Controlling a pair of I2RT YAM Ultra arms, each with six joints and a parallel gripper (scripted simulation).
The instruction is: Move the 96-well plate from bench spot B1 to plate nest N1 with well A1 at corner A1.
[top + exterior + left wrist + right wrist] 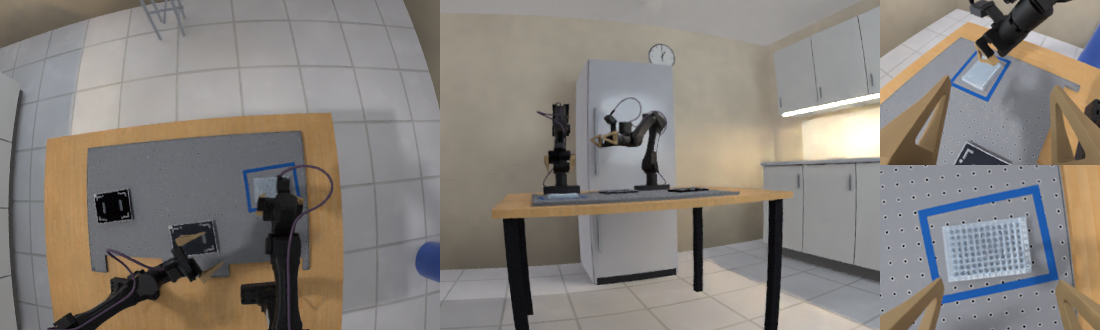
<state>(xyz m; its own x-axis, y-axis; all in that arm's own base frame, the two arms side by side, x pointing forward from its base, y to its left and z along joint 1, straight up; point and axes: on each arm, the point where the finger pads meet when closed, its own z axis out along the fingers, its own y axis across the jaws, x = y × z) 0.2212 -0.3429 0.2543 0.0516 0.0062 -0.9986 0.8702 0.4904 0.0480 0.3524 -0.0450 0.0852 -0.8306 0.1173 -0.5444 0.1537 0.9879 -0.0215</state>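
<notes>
My right hand is 30 mm short of the 96-well plate, 10 mm to the right of it and 100 mm above it.
</notes>
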